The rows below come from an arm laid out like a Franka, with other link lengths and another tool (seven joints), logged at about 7 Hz.
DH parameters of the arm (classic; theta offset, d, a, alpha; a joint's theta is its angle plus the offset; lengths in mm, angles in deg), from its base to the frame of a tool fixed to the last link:
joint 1: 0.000 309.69 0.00 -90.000
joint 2: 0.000 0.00 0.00 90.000
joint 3: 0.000 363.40 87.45 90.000
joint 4: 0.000 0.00 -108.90 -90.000
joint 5: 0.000 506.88 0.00 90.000
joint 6: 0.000 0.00 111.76 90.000
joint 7: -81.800 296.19 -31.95 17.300
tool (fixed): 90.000 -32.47 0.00 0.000
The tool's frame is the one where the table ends.
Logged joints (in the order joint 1, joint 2, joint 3, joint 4, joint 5, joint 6, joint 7), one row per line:
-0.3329, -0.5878, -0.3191, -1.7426, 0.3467, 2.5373, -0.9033
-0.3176, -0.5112, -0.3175, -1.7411, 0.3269, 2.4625, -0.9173
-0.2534, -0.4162, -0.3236, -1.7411, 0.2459, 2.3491, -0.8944
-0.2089, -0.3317, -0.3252, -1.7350, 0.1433, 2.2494, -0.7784
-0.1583, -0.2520, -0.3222, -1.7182, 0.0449, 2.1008, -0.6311
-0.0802, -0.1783, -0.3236, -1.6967, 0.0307, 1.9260, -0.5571
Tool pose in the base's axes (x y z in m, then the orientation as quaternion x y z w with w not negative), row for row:
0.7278, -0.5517, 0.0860, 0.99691, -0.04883, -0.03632, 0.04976
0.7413, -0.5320, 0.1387, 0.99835, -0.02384, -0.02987, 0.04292
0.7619, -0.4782, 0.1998, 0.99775, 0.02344, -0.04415, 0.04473
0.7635, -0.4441, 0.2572, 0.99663, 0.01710, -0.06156, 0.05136
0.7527, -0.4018, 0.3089, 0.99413, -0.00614, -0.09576, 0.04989
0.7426, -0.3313, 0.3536, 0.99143, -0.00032, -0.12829, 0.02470
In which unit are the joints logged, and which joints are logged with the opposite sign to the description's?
The joints are logged in radians. Opposite sign: joint 2.
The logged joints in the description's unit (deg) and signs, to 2 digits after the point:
-19.07, 33.68, -18.28, -99.84, 19.86, 145.38, -51.76
-18.20, 29.29, -18.19, -99.76, 18.73, 141.09, -52.56
-14.52, 23.85, -18.54, -99.76, 14.09, 134.59, -51.25
-11.97, 19.01, -18.63, -99.41, 8.21, 128.88, -44.60
-9.07, 14.44, -18.46, -98.45, 2.57, 120.37, -36.16
-4.60, 10.22, -18.54, -97.21, 1.76, 110.35, -31.92

